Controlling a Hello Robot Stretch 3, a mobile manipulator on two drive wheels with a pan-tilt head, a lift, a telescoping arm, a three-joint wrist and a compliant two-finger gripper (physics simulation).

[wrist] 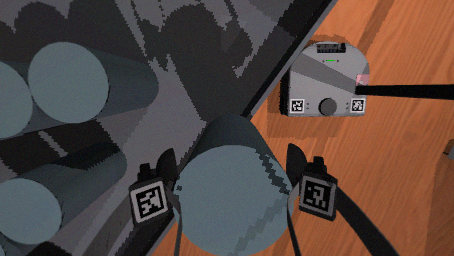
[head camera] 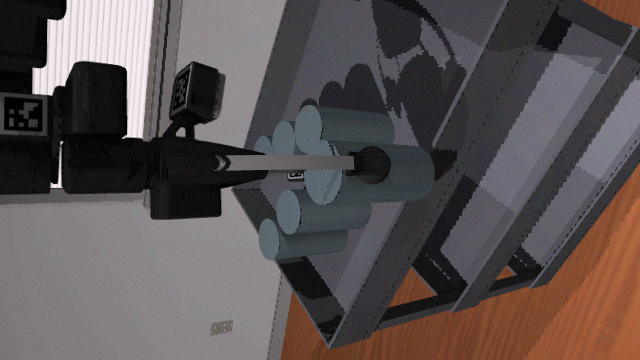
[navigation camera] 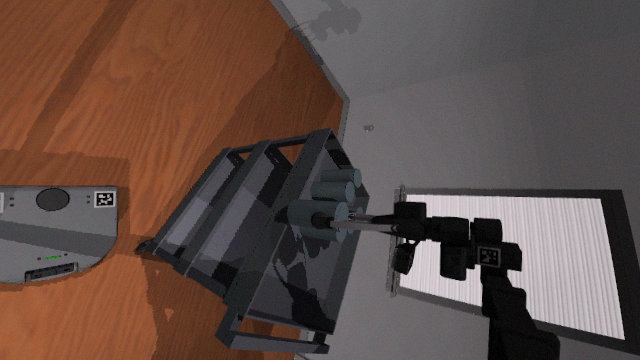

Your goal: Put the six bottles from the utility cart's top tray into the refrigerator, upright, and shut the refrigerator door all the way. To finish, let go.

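Where they show: gripper, fingertip midpoint: (wrist: pixel 231 164) (head camera: pixel 359 168) (navigation camera: pixel 323 216); robot's base, link origin: (wrist: pixel 313 103) (navigation camera: pixel 53 198).
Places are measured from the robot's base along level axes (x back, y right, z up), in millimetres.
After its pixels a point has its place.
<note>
My gripper (head camera: pixel 371 165) {x 23, y 425, z 963 mm} (navigation camera: pixel 321 220) {x 23, y 425, z 963 mm} (wrist: pixel 231 164) {x 23, y 425, z 963 mm} is shut on an upright blue-grey bottle (head camera: pixel 410 172) {x 17, y 390, z 916 mm} (navigation camera: pixel 300 209) {x 5, y 392, z 917 mm} (wrist: pixel 232 205) {x 17, y 425, z 1017 mm}, one finger on each side. The bottle is held raised over the front rim of the cart's top tray (head camera: pixel 377 280) {x -140, y 533, z 837 mm} (navigation camera: pixel 301 172) {x -96, y 501, z 827 mm} (wrist: pixel 292 55) {x 120, y 353, z 864 mm}. Several similar bottles stand upright in the tray: in the head camera view, one bottle (head camera: pixel 357 125) {x 93, y 532, z 871 mm} with two farther back beside it, and another bottle (head camera: pixel 327 215) {x -41, y 591, z 886 mm} next to an outer bottle (head camera: pixel 312 243) {x -91, y 655, z 871 mm}. In the wrist view, a bottle (wrist: pixel 68 82) {x 89, y 567, z 937 mm} stands left of the gripper. The refrigerator does not show.
The cart's lower trays (head camera: pixel 520 135) {x 99, y 501, z 472 mm} (navigation camera: pixel 220 220) {x 85, y 428, z 471 mm} are below the top tray. My base (navigation camera: pixel 75 250) {x 179, y 53, z 160 mm} (wrist: pixel 310 90) {x 67, y 77, z 160 mm} stands on the wood floor (navigation camera: pixel 165 65) {x -685, y 355, z 0 mm} in front of the cart. A wall (head camera: pixel 100 265) {x -298, y 2036, z 987 mm} and a window with blinds (navigation camera: pixel 565 250) {x 343, y 1813, z 1820 mm} are behind the cart.
</note>
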